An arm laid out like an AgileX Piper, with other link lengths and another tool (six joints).
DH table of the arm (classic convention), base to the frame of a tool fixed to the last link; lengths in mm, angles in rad. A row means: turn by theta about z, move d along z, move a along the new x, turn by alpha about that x. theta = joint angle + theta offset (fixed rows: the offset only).
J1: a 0; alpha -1.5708; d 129.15; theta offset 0
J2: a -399.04; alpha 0; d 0; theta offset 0.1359
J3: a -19.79; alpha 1.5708; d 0; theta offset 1.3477
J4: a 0; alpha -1.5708; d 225.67; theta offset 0
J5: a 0; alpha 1.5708; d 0; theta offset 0
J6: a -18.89; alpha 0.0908; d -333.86; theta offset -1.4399
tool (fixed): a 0; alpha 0; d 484.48; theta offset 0
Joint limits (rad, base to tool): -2.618..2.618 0..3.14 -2.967..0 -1.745..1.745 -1.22..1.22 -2.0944..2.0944
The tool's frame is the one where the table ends.
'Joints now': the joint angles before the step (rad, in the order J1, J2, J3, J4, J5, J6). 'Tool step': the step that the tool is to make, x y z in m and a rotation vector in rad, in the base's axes. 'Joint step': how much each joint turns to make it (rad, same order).
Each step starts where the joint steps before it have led.
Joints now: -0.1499, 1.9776, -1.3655, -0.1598, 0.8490, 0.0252
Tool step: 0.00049, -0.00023, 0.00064, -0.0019, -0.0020, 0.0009
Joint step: 0.0000, 0.0000, -0.0022, -0.0018, 0.0000, 0.0000
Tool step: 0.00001, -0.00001, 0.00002, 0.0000, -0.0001, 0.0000
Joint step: 0.0000, 0.0000, 0.0000, 0.0000, -0.0001, 0.0000
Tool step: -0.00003, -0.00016, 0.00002, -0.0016, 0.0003, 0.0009
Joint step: 0.0000, 0.0000, -0.0001, -0.0019, 0.0001, 0.0000
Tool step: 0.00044, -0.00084, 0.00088, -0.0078, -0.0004, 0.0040
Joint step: 0.0000, 0.0000, -0.0036, -0.0086, 0.0021, -0.0001
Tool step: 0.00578, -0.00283, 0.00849, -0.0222, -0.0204, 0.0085
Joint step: 0.0000, 0.0000, -0.0320, -0.0207, 0.0087, 0.0001
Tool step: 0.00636, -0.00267, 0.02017, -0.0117, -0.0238, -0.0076
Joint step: 0.0000, -0.0084, -0.0691, -0.0039, 0.0532, 0.0000
